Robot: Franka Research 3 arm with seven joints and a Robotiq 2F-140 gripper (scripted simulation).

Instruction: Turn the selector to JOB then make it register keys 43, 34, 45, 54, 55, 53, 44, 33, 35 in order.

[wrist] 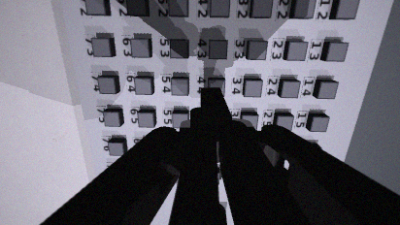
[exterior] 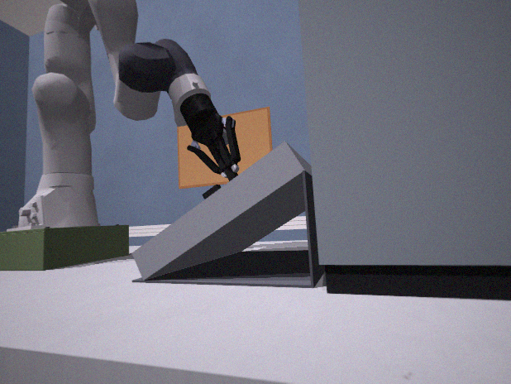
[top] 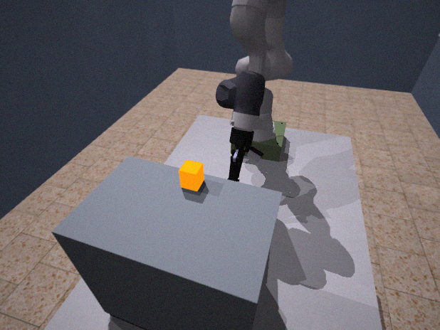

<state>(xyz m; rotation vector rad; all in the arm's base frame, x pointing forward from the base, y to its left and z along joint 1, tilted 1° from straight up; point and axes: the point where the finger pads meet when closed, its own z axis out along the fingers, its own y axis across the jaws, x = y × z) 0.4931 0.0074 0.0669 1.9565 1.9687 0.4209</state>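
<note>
Now: the key 44 50 mm below my hand, 30 mm ahead of it and 10 mm to the left of it. From my hand the other things lie so: key 34: 60 mm ahead, 40 mm below, 10 mm to the left; key 54: 70 mm below, 10 mm to the left; key 45: 50 mm below, 30 mm to the right, 30 mm ahead.
</note>
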